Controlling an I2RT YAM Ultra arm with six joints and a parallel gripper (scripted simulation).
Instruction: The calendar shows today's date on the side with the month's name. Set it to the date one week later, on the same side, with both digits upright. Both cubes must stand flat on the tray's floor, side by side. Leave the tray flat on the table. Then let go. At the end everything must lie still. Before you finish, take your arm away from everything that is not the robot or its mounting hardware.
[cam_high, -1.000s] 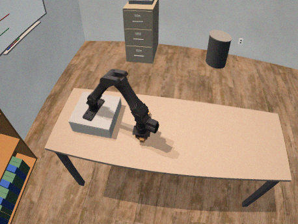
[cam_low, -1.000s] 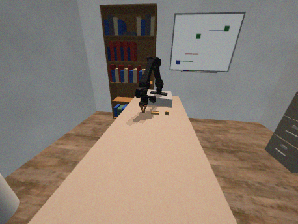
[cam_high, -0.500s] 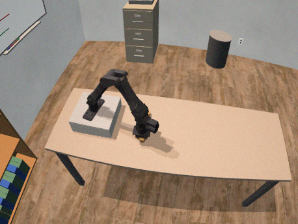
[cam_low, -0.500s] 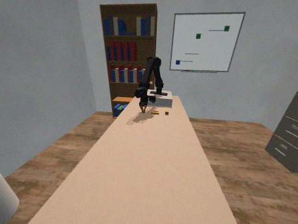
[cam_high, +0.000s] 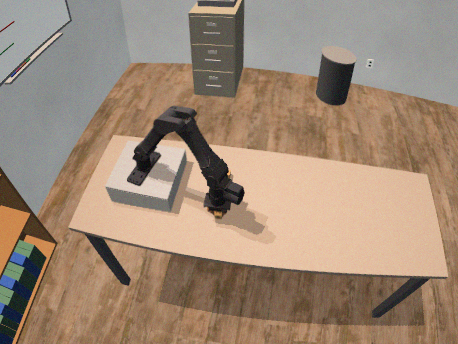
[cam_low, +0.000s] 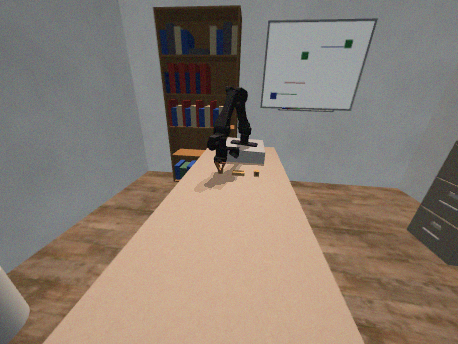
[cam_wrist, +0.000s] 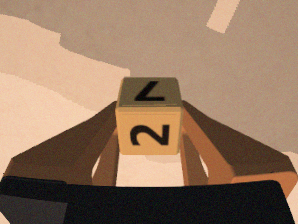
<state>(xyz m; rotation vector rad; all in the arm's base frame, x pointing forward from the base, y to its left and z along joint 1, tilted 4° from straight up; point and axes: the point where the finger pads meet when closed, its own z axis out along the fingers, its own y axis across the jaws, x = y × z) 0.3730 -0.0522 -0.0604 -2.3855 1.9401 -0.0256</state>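
Right now my hand is 4 cm past the wooden digit cube and 21 cm to the right of it. The rest, counted from my hand: calendar tray 2 cm behind, 10 cm to the left, 1 cm below.
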